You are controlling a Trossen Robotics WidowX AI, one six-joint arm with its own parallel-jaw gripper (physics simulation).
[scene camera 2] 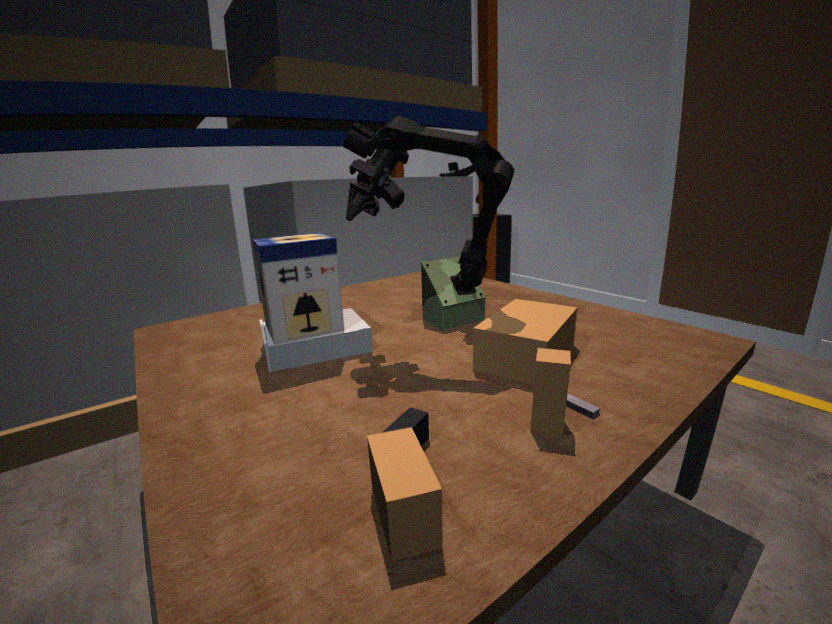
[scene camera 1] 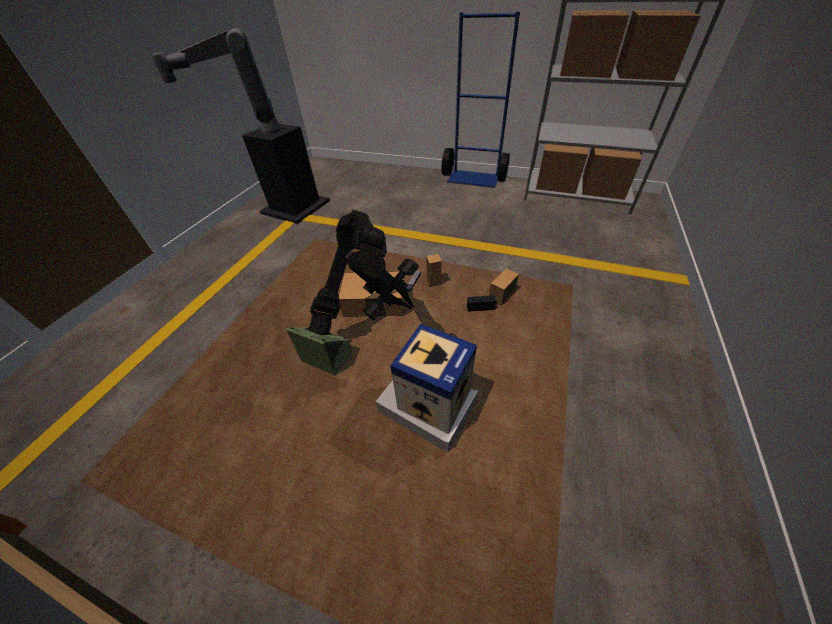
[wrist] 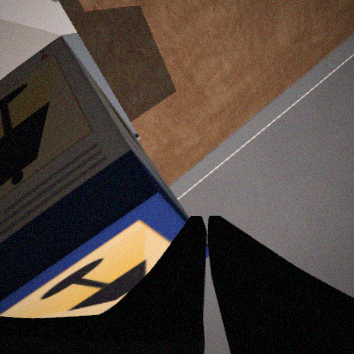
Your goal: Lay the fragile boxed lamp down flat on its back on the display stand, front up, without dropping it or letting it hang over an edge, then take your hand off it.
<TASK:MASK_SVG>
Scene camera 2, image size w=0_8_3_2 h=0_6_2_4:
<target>my gripper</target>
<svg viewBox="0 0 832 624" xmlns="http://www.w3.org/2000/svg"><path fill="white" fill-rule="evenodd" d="M383 160L371 158L365 162L358 159L354 160L350 165L350 174L353 175L356 171L359 173L357 175L358 183L350 182L346 219L348 221L351 221L362 210L373 216L377 215L379 202L374 198L374 194L378 199L382 197L392 209L399 208L404 201L404 192L389 178L391 168Z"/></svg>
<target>black block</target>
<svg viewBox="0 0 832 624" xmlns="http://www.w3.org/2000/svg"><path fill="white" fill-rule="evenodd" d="M382 432L412 427L422 446L429 439L428 412L410 407Z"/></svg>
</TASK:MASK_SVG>
